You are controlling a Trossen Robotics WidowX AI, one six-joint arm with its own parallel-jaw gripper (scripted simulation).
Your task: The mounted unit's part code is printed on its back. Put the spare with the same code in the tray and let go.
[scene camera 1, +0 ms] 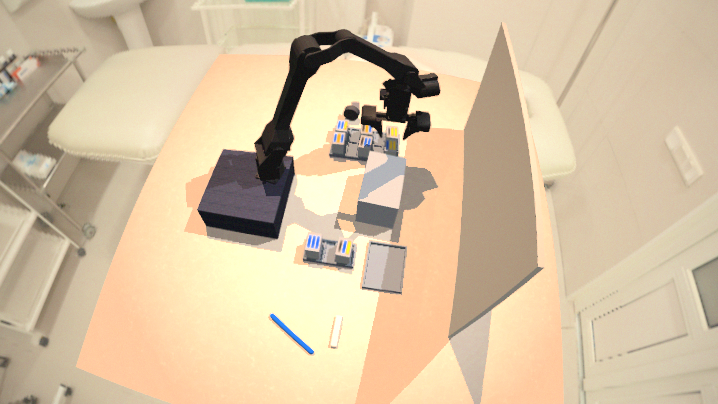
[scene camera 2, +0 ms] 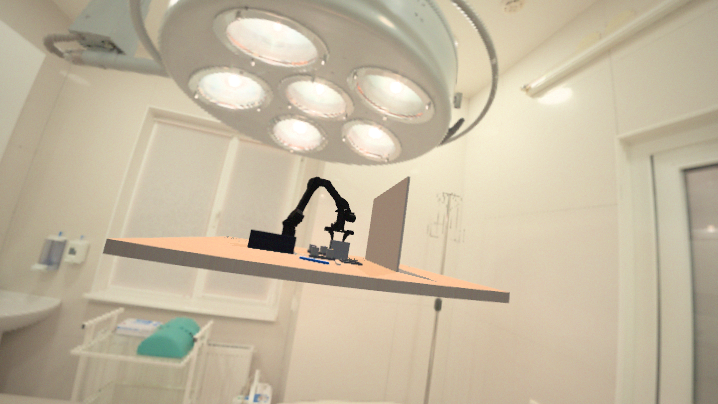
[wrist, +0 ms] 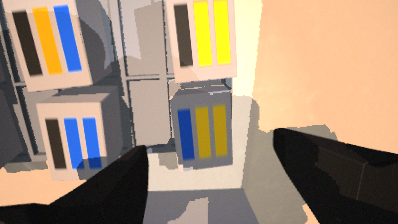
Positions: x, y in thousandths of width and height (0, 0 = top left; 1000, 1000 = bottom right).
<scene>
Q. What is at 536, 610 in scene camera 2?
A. A tall grey panel.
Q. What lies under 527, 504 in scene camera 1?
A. A mounted unit.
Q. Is my gripper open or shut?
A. Open.
</scene>
